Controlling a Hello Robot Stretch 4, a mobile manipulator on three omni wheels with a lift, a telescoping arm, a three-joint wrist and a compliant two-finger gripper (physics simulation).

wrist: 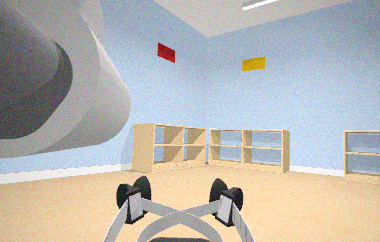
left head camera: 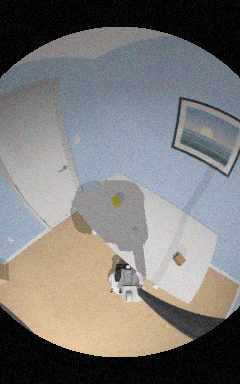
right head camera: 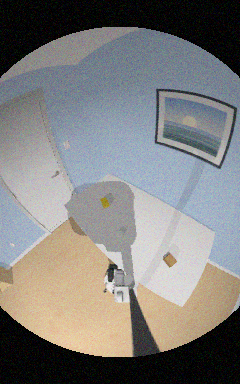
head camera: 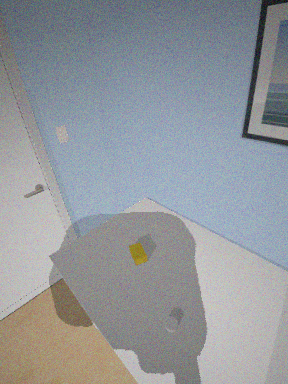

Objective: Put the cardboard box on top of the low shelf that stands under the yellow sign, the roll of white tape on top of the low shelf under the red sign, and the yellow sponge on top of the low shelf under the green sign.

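Frame: origin at the robot's base, x ahead, y left, z up, level; metres.
Where they show: gripper, fingertip midpoint: (wrist: pixel 180 192) (left head camera: pixel 115 293) (right head camera: pixel 108 293).
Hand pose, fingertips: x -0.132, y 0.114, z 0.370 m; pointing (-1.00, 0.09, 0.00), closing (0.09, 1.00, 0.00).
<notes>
After its pixels a point has its place.
The yellow sponge (head camera: pixel 138 254) @(x 0.747, y 0.119, z 0.737 m) (left head camera: pixel 116 201) @(x 0.746, y 0.113, z 0.737 m) (right head camera: pixel 105 202) @(x 0.748, y 0.108, z 0.737 m) lies in shadow towards the far left end of the white table (head camera: pixel 240 305) @(x 0.504, y -0.315, z 0.692 m) (left head camera: pixel 157 215) @(x 0.605, y -0.288, z 0.692 m) (right head camera: pixel 150 217) @(x 0.571, y -0.314, z 0.692 m). The roll of white tape (head camera: pixel 172 324) @(x 0.426, y -0.030, z 0.716 m) (left head camera: pixel 135 230) @(x 0.438, y -0.045, z 0.717 m) (right head camera: pixel 123 230) @(x 0.434, y -0.050, z 0.716 m) stands nearer, also in shadow. The brown cardboard box (left head camera: pixel 179 259) @(x 0.147, y -0.386, z 0.742 m) (right head camera: pixel 170 260) @(x 0.146, y -0.392, z 0.742 m) is near the table's right end. In the wrist view my gripper (wrist: pixel 180 192) @(x -0.132, y 0.114, z 0.370 m) is open and empty, away from all three objects. There the red sign (wrist: pixel 166 52) @(x -3.545, y 0.136, z 1.730 m) hangs above a low shelf (wrist: pixel 143 148) @(x -2.945, y -0.104, z 0.262 m), and the yellow sign (wrist: pixel 253 64) @(x -3.750, y 1.637, z 1.717 m) above another low shelf (wrist: pixel 286 151) @(x -3.189, y 1.944, z 0.271 m). The green sign does not show.
A third low shelf (wrist: pixel 346 157) @(x -2.652, y 2.450, z 0.246 m) is cut off by the wrist view's right edge. My base (left head camera: pixel 125 285) (right head camera: pixel 119 287) stands close to the table's near long edge. A white door (head camera: pixel 25 225) @(x 1.057, y 0.957, z 0.670 m) (left head camera: pixel 37 150) @(x 1.004, y 1.006, z 1.258 m) (right head camera: pixel 27 160) @(x 0.980, y 1.029, z 1.261 m) is left of the table, and a framed picture (left head camera: pixel 207 132) @(x 0.718, y -0.536, z 1.495 m) (right head camera: pixel 195 125) @(x 0.694, y -0.562, z 1.480 m) hangs behind it.
</notes>
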